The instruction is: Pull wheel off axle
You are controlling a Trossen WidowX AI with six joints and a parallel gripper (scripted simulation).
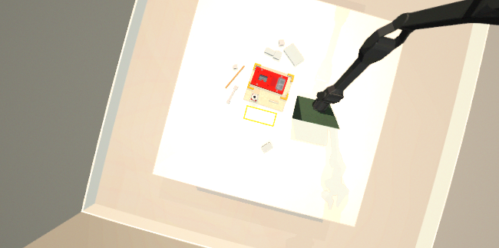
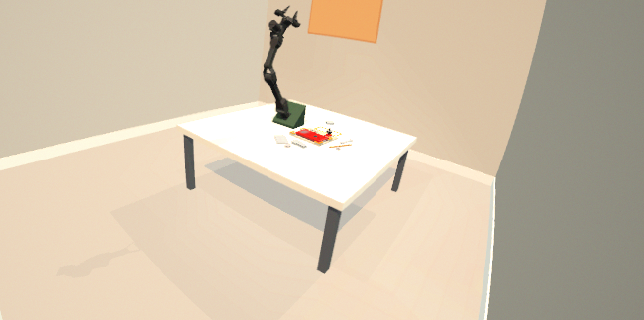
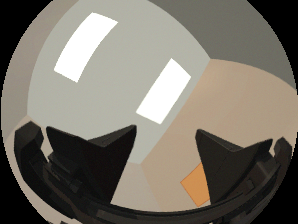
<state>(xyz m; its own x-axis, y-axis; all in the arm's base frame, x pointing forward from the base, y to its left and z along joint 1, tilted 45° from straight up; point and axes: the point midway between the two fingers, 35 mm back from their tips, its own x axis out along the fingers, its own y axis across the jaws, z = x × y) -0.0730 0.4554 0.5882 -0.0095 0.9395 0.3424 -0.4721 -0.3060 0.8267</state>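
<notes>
My gripper tip is 340 mm short of the grey wheel, 130 mm to the right of it and 800 mm above it. The rest, counted from my gripper tip: orange rod 490 mm ahead, 60 mm to the left, 830 mm below.
</notes>
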